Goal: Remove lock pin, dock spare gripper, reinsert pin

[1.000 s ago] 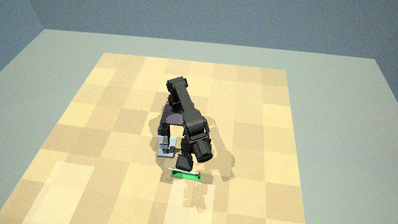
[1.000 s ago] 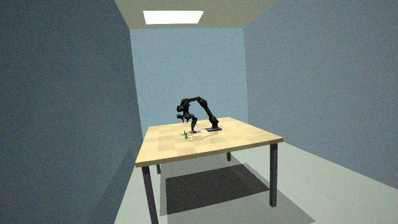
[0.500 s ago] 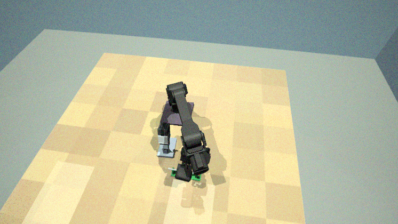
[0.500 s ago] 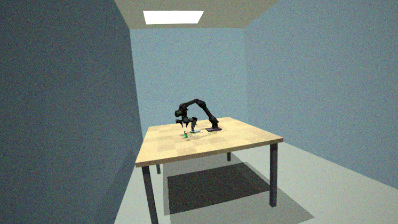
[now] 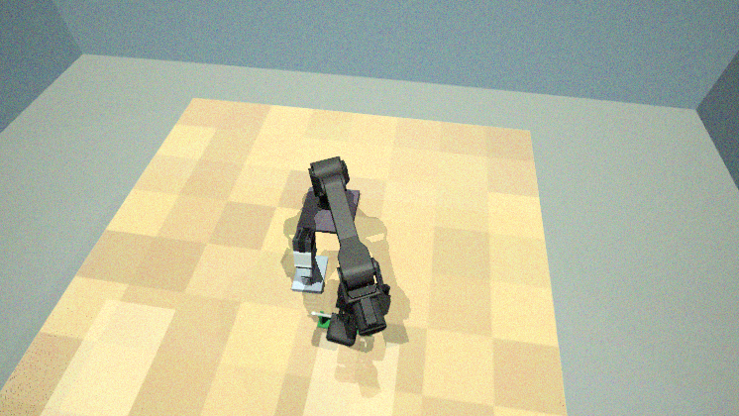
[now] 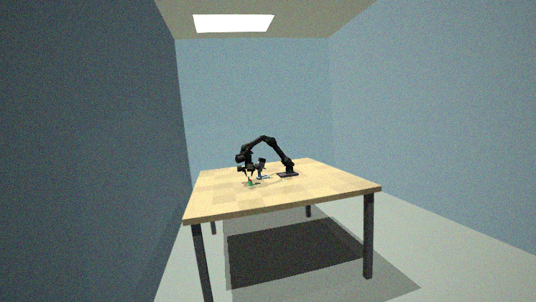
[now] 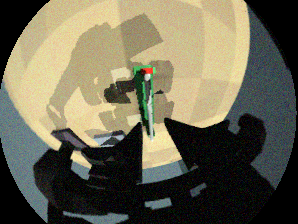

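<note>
Now: the green holder 3 cm below my gripper tip and 1 cm to the left of it. From my gripper tip the other things lie so: grey mount 13 cm to the right, 10 cm behind, 1 cm below; spare gripper 14 cm to the right, 10 cm behind, 7 cm above.
</note>
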